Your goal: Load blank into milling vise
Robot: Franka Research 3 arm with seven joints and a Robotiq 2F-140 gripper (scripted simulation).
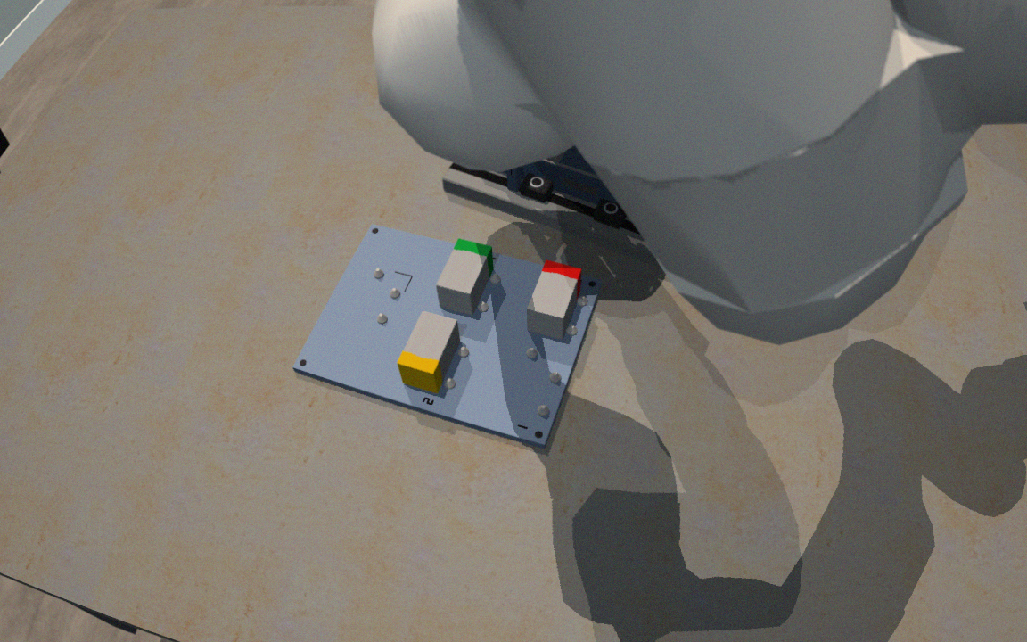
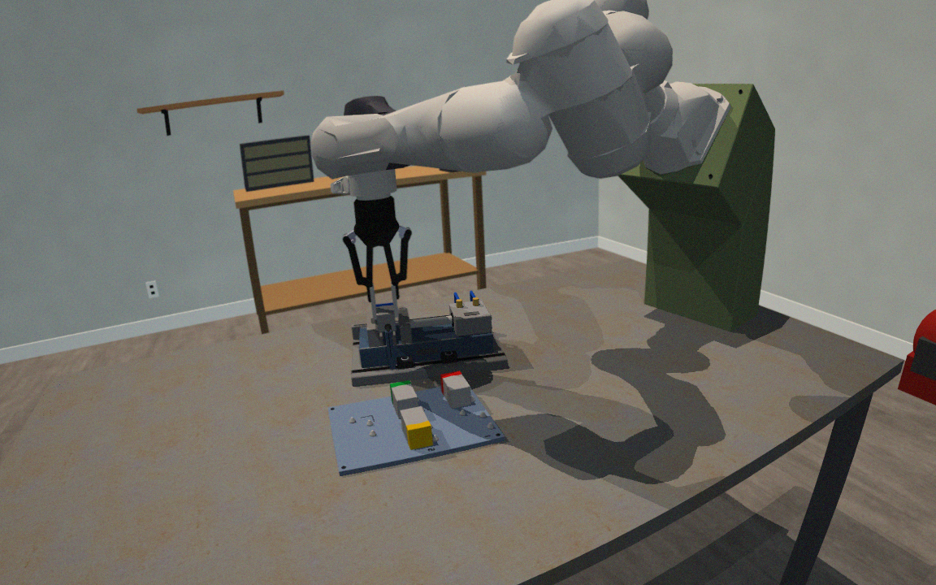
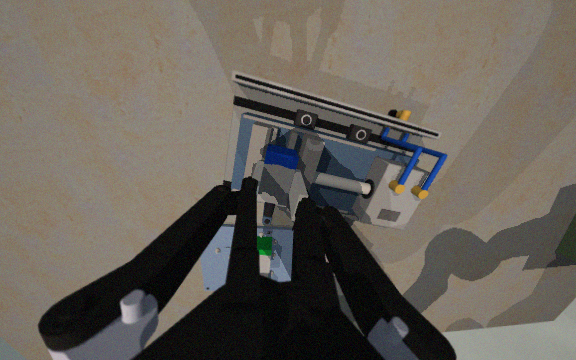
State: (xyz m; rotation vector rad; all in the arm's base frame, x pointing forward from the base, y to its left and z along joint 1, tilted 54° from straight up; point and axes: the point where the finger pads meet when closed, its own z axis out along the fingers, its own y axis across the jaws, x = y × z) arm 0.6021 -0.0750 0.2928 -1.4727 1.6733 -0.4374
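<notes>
Now: hand 4 cm above the blue-ended blank. Also, from my hand: fixed jaw 6 cm below, 3 cm ahead; then grey rod 9 cm behind, 6 cm below, 1 cm to the right; then work stop 5 cm to the left, 4 cm below, 1 cm behind.
</notes>
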